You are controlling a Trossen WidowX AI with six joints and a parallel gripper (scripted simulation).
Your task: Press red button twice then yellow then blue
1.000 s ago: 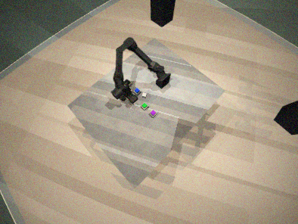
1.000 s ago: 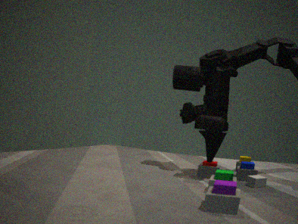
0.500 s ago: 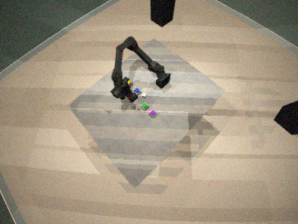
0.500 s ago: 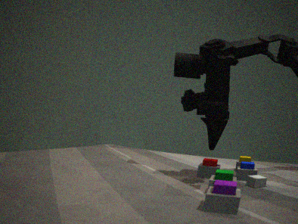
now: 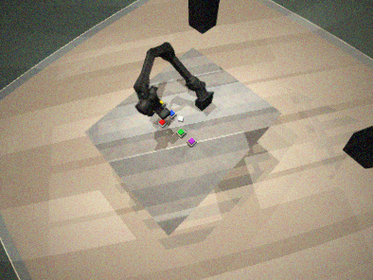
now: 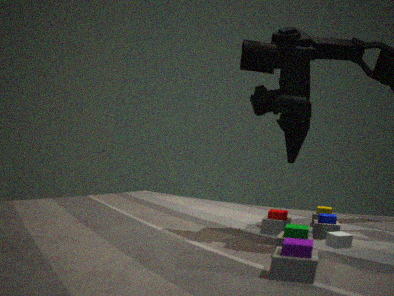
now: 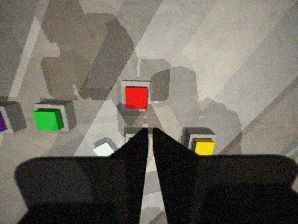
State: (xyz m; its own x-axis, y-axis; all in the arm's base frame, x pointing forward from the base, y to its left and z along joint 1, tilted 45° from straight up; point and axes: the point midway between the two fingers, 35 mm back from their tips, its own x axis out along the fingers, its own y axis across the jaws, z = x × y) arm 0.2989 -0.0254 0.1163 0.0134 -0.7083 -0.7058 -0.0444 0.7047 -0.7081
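Right now the yellow button is 80 mm behind my gripper tip, 100 mm to the right of it and 90 mm below it. From my gripper tip the other things lie so: small white block: 100 mm behind, 80 mm to the left, 110 mm below; red button: 10 mm ahead, 20 mm to the left, 90 mm below; blue button: 80 mm behind, 10 mm to the left, 90 mm below.
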